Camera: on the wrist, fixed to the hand. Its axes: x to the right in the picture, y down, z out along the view.
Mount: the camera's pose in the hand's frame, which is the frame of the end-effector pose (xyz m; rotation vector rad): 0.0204 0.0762 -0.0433 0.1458 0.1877 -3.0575
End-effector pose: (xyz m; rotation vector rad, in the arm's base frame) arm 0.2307 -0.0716 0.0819 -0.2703 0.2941 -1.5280
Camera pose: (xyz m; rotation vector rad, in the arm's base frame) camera 0.2871 -0.0895 0.0141 0.1376 0.2392 1.6762
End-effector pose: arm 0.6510 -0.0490 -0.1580 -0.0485 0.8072 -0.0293
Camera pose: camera 0.6344 0.0248 -0.2068 1.0900 -0.1466 2.9370
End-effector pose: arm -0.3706 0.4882 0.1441 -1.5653 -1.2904 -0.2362
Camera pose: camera -0.2821 0.4759 0.1331 -1.6906 2.0045 1.6761
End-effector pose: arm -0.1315 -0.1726 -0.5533 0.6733 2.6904 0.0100
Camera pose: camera -0.1288 -0.0923 -0.5128 2.8246 -0.8626 0.6449
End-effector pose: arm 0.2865 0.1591 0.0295 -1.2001 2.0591 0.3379
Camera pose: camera 0.1969 0.1629 0.0364 -2.3525 -1.1869 -1.2269
